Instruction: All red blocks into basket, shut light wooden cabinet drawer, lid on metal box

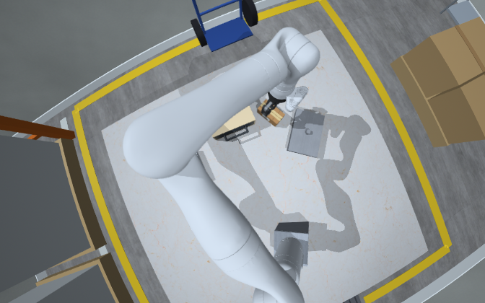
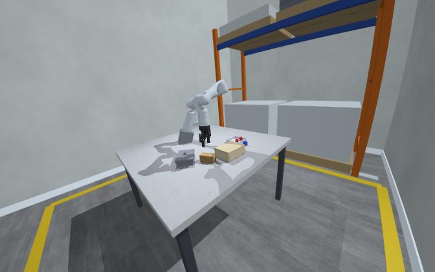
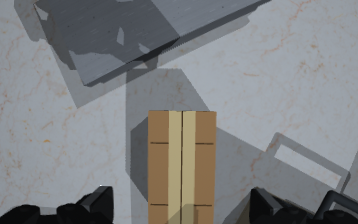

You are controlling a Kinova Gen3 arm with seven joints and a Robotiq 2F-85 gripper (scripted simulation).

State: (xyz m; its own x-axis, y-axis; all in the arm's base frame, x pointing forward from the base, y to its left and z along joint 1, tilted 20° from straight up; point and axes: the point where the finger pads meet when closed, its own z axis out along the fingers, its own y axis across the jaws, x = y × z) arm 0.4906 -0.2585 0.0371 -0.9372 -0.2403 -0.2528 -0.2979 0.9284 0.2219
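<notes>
My gripper is now 100 mm above the cardboard box. Round my hand: light wooden cabinet (80 mm ahead, 170 mm to the left, 100 mm below); then lid (160 mm behind, 80 mm to the right, 90 mm below); then drawer (70 mm ahead, 170 mm to the left, 100 mm below).
</notes>
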